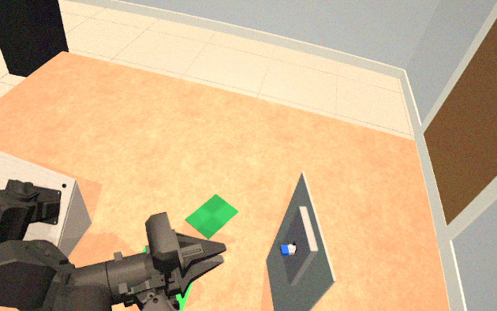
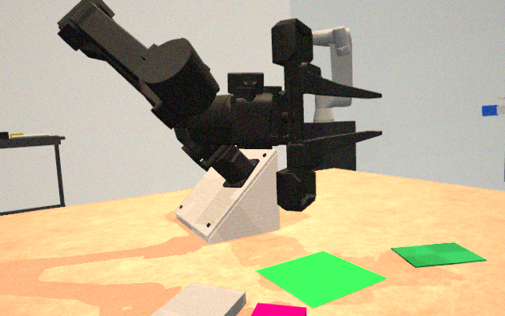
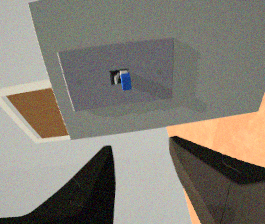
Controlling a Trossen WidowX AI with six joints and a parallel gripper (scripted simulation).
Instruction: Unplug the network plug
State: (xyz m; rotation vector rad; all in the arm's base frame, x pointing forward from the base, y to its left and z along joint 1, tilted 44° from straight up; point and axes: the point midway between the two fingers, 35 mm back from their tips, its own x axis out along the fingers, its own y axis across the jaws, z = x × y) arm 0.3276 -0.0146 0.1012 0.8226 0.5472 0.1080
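The network plug is 10 cm ahead of my gripper tip and 3 cm to the left of it. Also, from my gripper tip: green square: 11 cm behind, 2 cm to the left, 20 cm below; then pale grey block: 11 cm behind, 15 cm to the right, 20 cm below; then upright panel: 12 cm ahead, 3 cm to the left, 7 cm below.
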